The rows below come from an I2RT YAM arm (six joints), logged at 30 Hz.
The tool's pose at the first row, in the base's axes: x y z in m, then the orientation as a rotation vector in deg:
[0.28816 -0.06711 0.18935 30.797 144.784 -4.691]
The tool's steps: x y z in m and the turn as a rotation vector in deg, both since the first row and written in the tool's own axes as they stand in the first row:
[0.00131 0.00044 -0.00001 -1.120 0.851 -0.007]
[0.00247 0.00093 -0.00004 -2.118 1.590 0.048]
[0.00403 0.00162 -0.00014 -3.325 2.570 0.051]
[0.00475 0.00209 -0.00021 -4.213 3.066 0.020]
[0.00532 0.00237 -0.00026 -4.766 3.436 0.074]
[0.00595 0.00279 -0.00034 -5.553 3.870 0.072]
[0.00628 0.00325 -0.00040 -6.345 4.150 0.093]
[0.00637 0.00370 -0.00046 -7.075 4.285 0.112]
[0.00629 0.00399 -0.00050 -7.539 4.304 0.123]
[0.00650 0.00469 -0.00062 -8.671 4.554 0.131]
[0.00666 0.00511 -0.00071 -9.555 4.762 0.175]
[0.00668 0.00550 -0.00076 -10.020 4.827 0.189]
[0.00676 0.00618 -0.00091 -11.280 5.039 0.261]
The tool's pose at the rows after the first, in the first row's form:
[0.28732 -0.06623 0.18869 30.485 145.508 -3.057]
[0.28661 -0.06536 0.18813 30.277 146.105 -1.576]
[0.28563 -0.06415 0.18742 29.953 146.912 0.223]
[0.28522 -0.06345 0.18713 29.632 147.287 1.480]
[0.28487 -0.06298 0.18688 29.534 147.554 2.308]
[0.28451 -0.06235 0.18664 29.278 147.861 3.435]
[0.28440 -0.06180 0.18654 29.022 148.006 4.533]
[0.28448 -0.06135 0.18657 28.766 148.015 5.510]
[0.28464 -0.06110 0.18666 28.591 147.955 6.111]
[0.28469 -0.06037 0.18668 28.169 148.000 7.629]
[0.28469 -0.05991 0.18670 27.888 148.026 8.833]
[0.28480 -0.05953 0.18675 27.721 147.998 9.448]
[0.28493 -0.05886 0.18687 27.316 147.933 11.140]

